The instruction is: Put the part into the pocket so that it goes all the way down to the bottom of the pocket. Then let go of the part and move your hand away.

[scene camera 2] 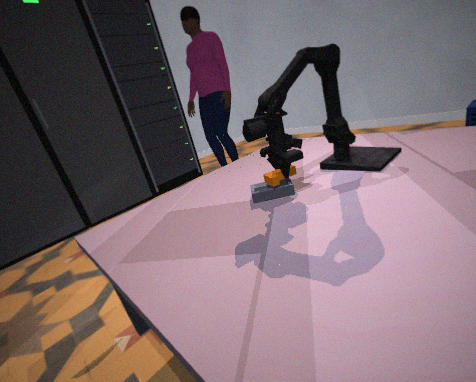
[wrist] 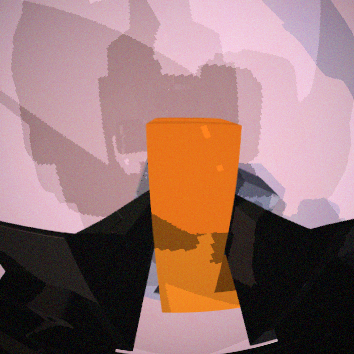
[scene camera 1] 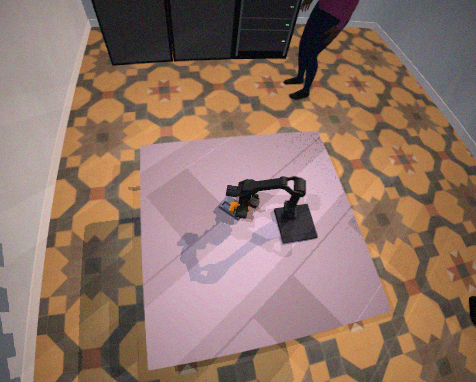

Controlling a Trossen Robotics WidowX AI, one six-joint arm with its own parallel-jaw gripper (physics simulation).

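Where they show: gripper, fingertip midpoint: (scene camera 2: 284, 177) (wrist: 186, 195) (scene camera 1: 242, 208); arm's base, link origin: (scene camera 2: 341, 157) (scene camera 1: 287, 215).
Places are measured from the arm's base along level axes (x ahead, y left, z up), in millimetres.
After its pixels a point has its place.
The orange part (scene camera 1: 233, 206) {x 300, y -139, z 52 mm} (scene camera 2: 273, 178) {x 324, y -123, z 48 mm} (wrist: 192, 175) {x 227, y -113, z 53 mm} is a long block, held between the fingers of my gripper (scene camera 2: 286, 175) {x 247, y -126, z 22 mm} (wrist: 186, 195) {x 247, y -126, z 22 mm}, which is shut on it. The grey block with the pocket (scene camera 2: 273, 193) {x 328, y -132, z -3 mm} (wrist: 255, 189) {x 272, y -90, z 12 mm} lies on the table below the part. In the second scene view the part is over the block and stands out above its top. In the wrist view the grey block shows on both sides of the part, which covers its middle. The pocket opening is mostly hidden, and I cannot tell whether the part touches the block.
The arm's black base plate (scene camera 1: 302, 230) {x -44, y 114, z -7 mm} (scene camera 2: 367, 159) {x 19, y 93, z -6 mm} stands on the pink table (scene camera 1: 200, 320) {x 660, y 357, z -24 mm} (scene camera 2: 380, 310) {x 673, y 223, z -24 mm}, right of the grey block in both scene views. Dark cabinets (scene camera 1: 135, 30) (scene camera 2: 45, 120) and a person (scene camera 1: 314, 45) (scene camera 2: 212, 75) stand beyond the table.
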